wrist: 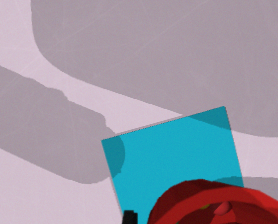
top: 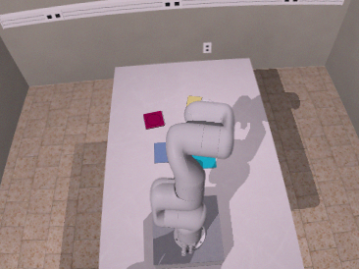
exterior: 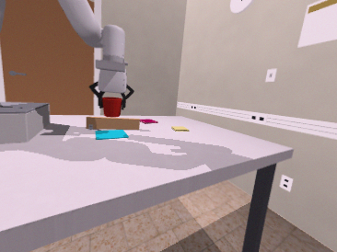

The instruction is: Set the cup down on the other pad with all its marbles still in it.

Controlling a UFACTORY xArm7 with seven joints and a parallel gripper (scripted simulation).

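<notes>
The cyan pad lies 13 cm below my hand. Also, from my hand: yellow marble: 1 cm to the right, 3 cm below; red cup: 2 cm below; wooden rail: 1 cm ahead, 9 cm to the left, 10 cm below.
</notes>
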